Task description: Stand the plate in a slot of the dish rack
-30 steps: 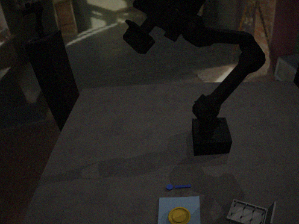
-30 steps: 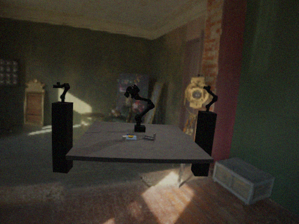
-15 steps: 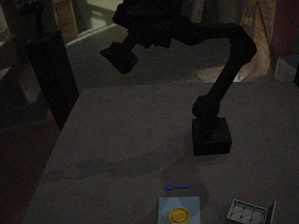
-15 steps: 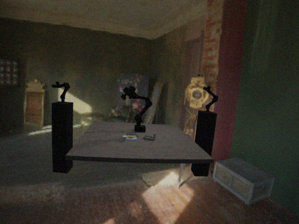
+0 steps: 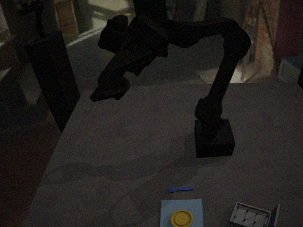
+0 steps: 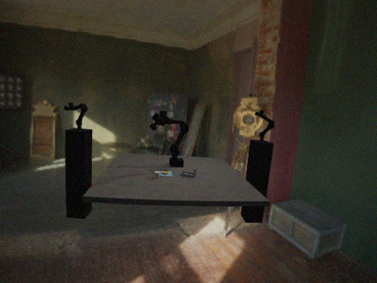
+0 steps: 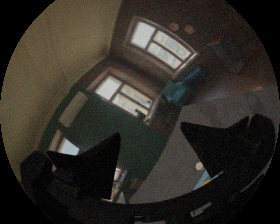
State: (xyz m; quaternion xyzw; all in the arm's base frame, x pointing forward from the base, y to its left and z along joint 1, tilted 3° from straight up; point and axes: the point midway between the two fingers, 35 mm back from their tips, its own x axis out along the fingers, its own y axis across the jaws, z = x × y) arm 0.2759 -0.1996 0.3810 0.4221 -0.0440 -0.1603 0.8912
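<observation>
Right now the yellow plate is 20 mm ahead of my gripper tip, 130 mm to the left of it and 450 mm below it. Round my gripper tip: light blue mat 20 mm ahead, 130 mm to the left, 470 mm below; blue spoon 100 mm behind, 110 mm to the left, 460 mm below; dish rack 20 mm ahead, 340 mm to the left, 440 mm below.
</observation>
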